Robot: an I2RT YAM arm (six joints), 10 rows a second.
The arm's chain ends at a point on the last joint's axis. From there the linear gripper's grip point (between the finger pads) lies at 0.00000 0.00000 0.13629 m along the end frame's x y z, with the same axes.
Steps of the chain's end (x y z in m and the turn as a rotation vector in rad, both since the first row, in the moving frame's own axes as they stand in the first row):
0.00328, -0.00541, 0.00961, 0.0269, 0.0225, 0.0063
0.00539, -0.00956, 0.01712, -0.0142, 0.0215, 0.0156
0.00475, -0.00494, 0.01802, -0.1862, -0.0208, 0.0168
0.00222, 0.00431, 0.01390, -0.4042, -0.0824, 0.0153
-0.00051, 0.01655, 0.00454, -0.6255, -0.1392, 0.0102
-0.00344, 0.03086, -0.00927, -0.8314, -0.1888, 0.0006
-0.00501, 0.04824, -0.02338, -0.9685, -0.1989, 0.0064
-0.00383, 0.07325, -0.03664, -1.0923, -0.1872, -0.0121
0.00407, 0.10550, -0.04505, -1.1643, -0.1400, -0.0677
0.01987, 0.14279, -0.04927, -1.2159, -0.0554, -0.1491
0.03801, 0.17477, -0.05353, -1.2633, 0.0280, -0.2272
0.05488, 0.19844, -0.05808, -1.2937, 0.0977, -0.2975
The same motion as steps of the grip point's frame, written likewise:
0.00636, -0.00907, 0.00953, 0.0269, 0.0225, 0.0063
0.00830, -0.00760, 0.01707, -0.0142, 0.0215, 0.0156
0.00172, 0.02026, 0.01563, -0.1862, -0.0208, 0.0168
-0.00911, 0.05776, 0.00247, -0.4042, -0.0824, 0.0153
-0.01863, 0.09599, -0.02250, -0.6255, -0.1392, 0.0102
-0.02620, 0.13093, -0.05587, -0.8314, -0.1888, 0.0006
-0.02830, 0.15968, -0.08474, -0.9685, -0.1989, 0.0064
-0.02362, 0.19360, -0.11211, -1.0923, -0.1872, -0.0121
-0.00613, 0.23070, -0.12847, -1.1643, -0.1400, -0.0677
0.02496, 0.27048, -0.13819, -1.2159, -0.0554, -0.1491
0.05788, 0.30302, -0.14819, -1.2633, 0.0280, -0.2272
0.08717, 0.32541, -0.15682, -1.2937, 0.0977, -0.2975

